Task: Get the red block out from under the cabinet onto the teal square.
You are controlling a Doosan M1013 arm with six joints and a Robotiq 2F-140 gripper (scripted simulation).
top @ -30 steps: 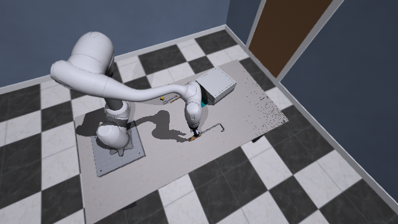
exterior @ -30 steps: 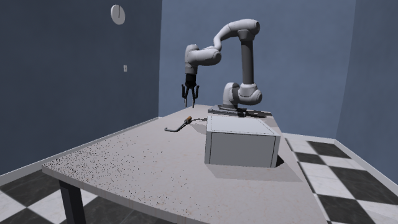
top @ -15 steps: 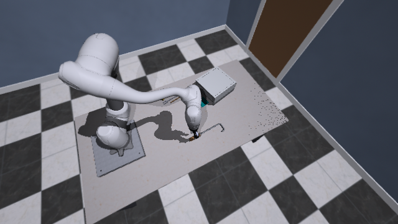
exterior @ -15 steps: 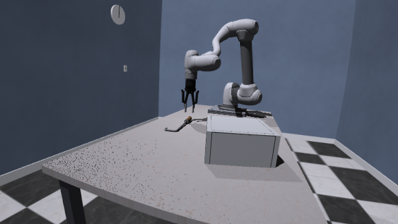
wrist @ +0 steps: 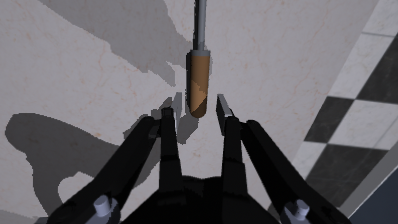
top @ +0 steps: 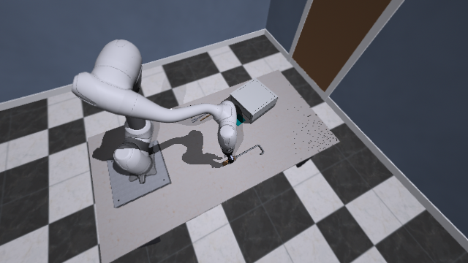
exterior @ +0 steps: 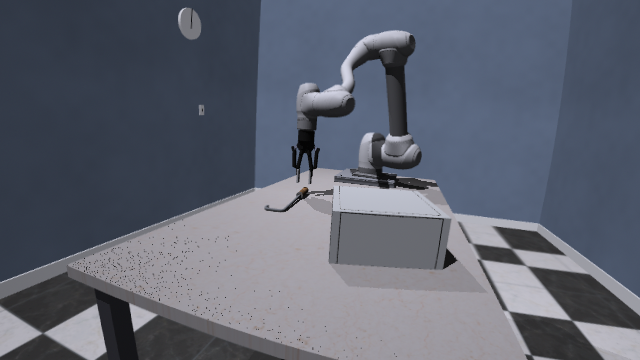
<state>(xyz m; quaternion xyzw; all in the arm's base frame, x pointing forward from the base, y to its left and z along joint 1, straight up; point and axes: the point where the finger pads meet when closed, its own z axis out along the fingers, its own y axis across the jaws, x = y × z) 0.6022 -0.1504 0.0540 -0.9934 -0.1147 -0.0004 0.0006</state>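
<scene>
My hand is 13 cm short of the hook tool, 1 cm to the left of it and 8 cm above it. Round my hand: teal square: 20 cm ahead, 34 cm to the left, 9 cm below; thin brown stick: 4 cm behind, 46 cm to the left, 9 cm below; grey forked tool: 11 cm behind, 47 cm to the left, 9 cm below.
</scene>
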